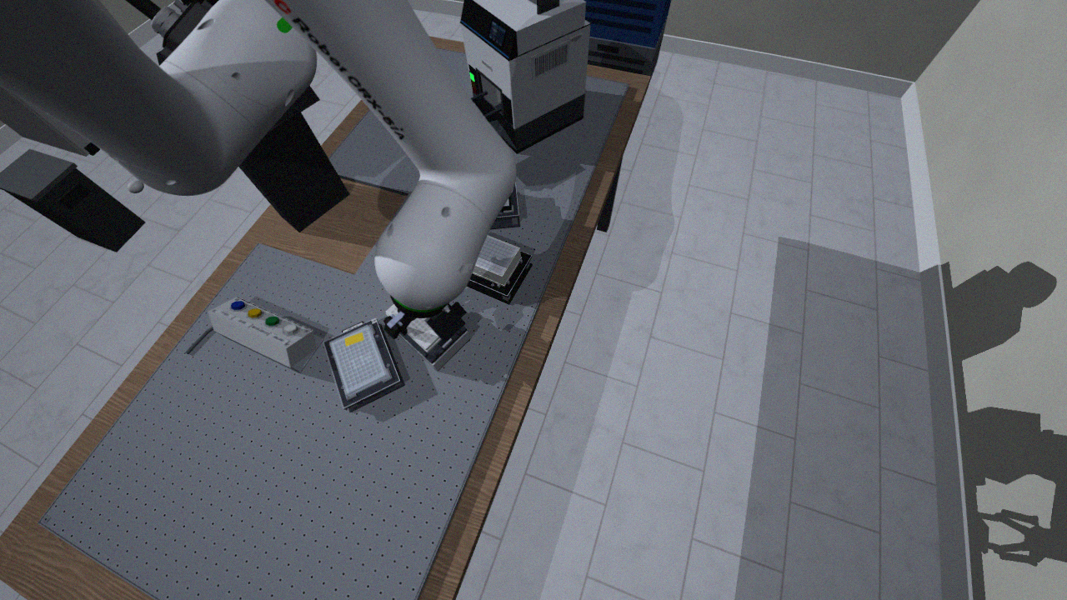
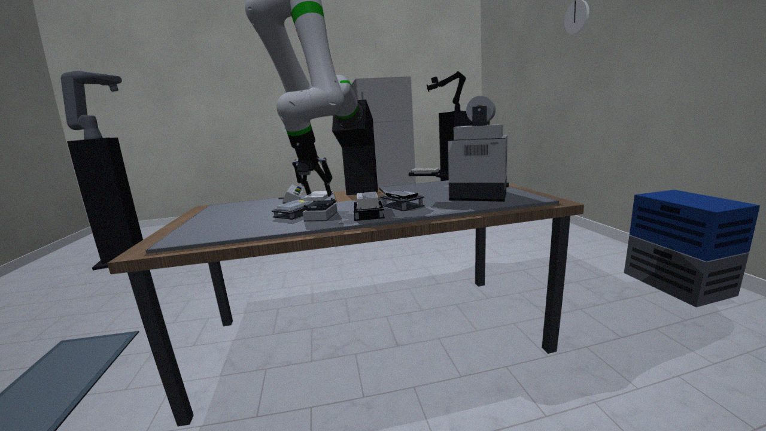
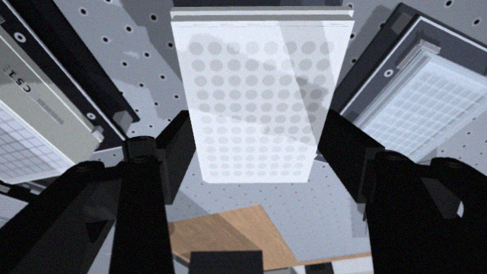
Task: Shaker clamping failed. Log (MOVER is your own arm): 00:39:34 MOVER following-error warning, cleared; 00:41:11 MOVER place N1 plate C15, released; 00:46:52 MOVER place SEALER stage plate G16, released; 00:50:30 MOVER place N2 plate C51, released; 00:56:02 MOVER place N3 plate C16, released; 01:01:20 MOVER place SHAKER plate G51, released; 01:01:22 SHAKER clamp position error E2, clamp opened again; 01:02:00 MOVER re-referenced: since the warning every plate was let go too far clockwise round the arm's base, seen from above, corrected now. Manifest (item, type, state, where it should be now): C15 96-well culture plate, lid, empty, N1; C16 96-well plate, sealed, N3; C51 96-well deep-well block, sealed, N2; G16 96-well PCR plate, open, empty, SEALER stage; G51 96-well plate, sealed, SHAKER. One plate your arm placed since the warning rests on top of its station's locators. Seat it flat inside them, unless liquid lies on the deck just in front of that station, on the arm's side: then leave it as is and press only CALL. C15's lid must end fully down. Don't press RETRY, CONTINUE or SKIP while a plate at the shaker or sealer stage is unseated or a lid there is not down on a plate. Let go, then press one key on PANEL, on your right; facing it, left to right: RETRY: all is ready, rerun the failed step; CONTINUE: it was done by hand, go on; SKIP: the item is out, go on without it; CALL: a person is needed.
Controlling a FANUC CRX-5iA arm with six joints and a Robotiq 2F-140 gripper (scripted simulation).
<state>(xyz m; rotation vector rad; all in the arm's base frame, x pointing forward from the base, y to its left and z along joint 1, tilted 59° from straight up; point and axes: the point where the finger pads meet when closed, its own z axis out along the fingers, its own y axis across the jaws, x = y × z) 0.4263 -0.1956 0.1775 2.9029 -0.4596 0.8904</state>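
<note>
The shaker lies 20 mm ahead of my hand and 80 mm below it.
</note>
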